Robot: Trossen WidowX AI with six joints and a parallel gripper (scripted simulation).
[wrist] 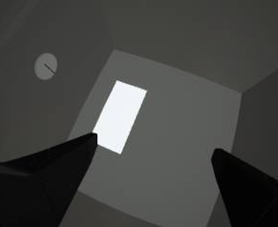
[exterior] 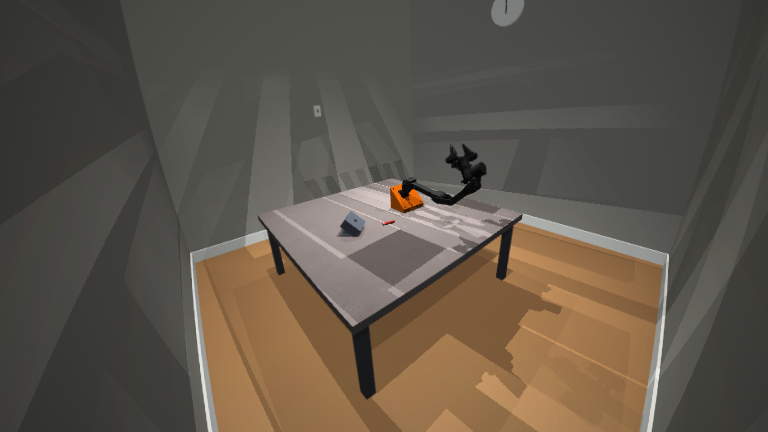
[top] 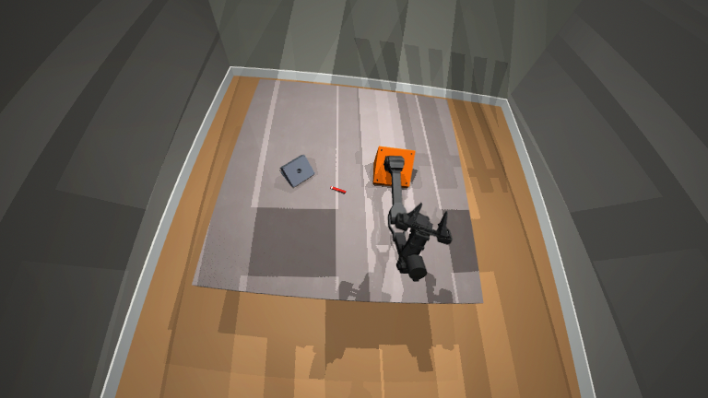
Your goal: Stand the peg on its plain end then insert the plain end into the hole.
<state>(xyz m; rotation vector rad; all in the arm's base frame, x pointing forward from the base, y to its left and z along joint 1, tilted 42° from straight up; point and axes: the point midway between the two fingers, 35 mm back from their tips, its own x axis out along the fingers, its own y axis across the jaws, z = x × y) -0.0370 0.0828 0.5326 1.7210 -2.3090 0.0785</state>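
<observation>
My gripper tip is now 470 mm above the red peg, 300 mm short of it and 290 mm to the left of it. From my gripper tip the other things lie so: sloped grey-blue panel: 490 mm ahead, 420 mm below, 360 mm to the right.
</observation>
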